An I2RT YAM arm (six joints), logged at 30 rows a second.
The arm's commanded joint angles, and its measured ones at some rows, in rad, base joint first. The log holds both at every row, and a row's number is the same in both.
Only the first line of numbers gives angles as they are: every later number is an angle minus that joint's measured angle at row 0.
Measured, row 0:
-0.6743 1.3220 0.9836 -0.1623 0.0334 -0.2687
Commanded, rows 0 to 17:
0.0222 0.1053 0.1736 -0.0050 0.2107 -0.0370
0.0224 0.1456 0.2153 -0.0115 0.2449 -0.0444
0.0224 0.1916 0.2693 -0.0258 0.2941 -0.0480
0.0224 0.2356 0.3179 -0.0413 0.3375 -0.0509
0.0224 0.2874 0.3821 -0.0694 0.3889 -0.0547
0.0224 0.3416 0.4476 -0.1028 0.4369 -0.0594
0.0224 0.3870 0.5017 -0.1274 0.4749 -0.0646
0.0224 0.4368 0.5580 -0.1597 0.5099 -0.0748
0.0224 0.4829 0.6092 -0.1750 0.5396 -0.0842
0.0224 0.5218 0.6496 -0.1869 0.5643 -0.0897
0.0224 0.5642 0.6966 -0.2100 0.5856 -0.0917
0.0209 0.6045 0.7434 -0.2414 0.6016 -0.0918
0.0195 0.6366 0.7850 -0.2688 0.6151 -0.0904
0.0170 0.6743 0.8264 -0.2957 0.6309 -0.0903
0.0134 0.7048 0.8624 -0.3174 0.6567 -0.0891
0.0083 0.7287 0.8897 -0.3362 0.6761 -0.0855
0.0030 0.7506 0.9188 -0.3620 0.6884 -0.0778
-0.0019 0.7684 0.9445 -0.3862 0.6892 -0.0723
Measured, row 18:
0.0115 0.7355 0.8446 -0.2632 0.6008 -0.0817
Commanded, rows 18 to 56:
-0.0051 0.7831 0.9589 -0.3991 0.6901 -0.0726
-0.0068 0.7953 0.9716 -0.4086 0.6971 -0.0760
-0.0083 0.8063 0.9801 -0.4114 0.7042 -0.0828
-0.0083 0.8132 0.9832 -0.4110 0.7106 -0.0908
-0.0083 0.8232 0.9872 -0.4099 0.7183 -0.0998
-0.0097 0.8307 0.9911 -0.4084 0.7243 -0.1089
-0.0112 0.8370 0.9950 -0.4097 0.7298 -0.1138
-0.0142 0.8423 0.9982 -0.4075 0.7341 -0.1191
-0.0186 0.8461 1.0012 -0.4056 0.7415 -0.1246
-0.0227 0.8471 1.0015 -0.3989 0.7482 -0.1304
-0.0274 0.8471 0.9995 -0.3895 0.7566 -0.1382
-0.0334 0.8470 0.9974 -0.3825 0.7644 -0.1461
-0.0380 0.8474 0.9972 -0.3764 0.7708 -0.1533
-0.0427 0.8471 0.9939 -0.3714 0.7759 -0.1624
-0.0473 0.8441 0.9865 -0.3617 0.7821 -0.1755
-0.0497 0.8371 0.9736 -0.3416 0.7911 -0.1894
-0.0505 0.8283 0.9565 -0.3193 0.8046 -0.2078
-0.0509 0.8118 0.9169 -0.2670 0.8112 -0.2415
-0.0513 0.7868 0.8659 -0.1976 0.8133 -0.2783
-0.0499 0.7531 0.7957 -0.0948 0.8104 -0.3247
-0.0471 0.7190 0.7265 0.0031 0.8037 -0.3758
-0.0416 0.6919 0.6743 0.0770 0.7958 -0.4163
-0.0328 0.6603 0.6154 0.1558 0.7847 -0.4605
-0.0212 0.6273 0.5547 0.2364 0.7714 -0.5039
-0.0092 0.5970 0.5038 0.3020 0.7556 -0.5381
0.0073 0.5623 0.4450 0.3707 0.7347 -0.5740
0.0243 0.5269 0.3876 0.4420 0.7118 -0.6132
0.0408 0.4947 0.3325 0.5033 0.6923 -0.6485
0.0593 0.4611 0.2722 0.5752 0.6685 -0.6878
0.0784 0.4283 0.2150 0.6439 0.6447 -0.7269
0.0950 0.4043 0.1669 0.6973 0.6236 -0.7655
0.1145 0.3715 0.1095 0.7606 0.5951 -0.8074
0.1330 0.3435 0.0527 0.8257 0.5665 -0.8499
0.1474 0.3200 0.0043 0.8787 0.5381 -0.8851
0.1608 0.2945 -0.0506 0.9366 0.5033 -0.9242
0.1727 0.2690 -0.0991 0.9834 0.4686 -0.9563
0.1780 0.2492 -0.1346 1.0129 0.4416 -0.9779
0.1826 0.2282 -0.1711 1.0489 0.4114 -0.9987
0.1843 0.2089 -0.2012 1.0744 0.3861 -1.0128
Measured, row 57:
0.1843 0.2670 -0.1117 0.8354 0.4974 -0.8889
